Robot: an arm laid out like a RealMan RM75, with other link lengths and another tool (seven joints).
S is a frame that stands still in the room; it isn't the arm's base.
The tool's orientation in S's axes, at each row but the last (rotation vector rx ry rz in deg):
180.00, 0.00, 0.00
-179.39, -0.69, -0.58
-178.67, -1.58, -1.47
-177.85, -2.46, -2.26
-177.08, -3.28, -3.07
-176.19, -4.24, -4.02
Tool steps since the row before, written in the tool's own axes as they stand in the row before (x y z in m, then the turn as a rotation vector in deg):
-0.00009, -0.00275, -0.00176, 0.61, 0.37, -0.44
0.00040, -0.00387, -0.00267, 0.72, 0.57, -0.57
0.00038, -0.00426, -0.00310, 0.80, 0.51, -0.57
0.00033, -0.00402, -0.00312, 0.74, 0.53, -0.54
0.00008, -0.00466, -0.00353, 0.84, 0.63, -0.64
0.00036, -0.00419, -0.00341, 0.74, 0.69, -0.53
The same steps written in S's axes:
-0.00009, 0.00275, 0.00176, 0.61, -0.37, 0.44
0.00035, 0.00384, 0.00271, 0.72, -0.57, 0.57
0.00025, 0.00419, 0.00320, 0.80, -0.51, 0.57
0.00014, 0.00391, 0.00327, 0.74, -0.53, 0.54
-0.00022, 0.00448, 0.00376, 0.84, -0.63, 0.64
0.00000, 0.00397, 0.00368, 0.75, -0.69, 0.52

